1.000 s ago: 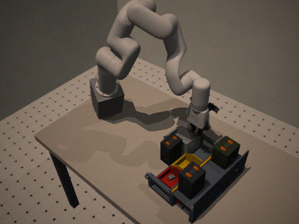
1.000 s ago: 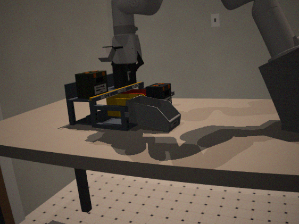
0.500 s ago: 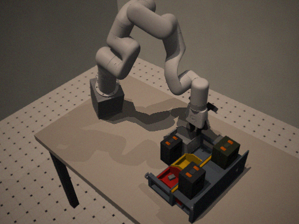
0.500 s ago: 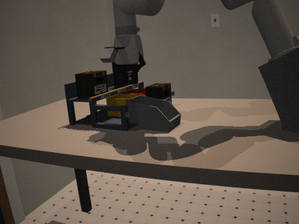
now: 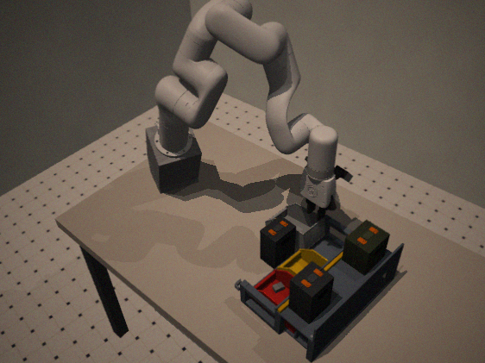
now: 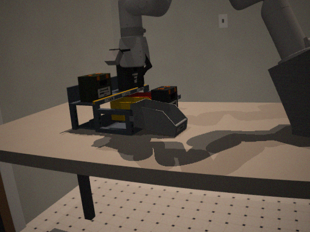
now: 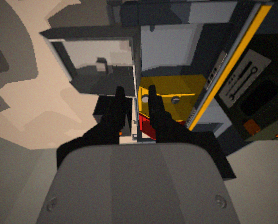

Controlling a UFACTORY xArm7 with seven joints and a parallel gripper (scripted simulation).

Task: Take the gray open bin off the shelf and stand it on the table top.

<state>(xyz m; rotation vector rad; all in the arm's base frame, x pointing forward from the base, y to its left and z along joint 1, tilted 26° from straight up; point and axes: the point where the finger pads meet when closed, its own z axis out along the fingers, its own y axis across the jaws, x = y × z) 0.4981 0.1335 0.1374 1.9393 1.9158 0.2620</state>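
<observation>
Right now the gray open bin is 12 cm below my hand and 8 cm behind it. Round my hand: yellow bin 13 cm below, 12 cm to the right, 8 cm ahead; red bin 23 cm to the right, 13 cm below, 7 cm ahead; dark box 10 cm to the right, 10 cm below, 6 cm behind.
</observation>
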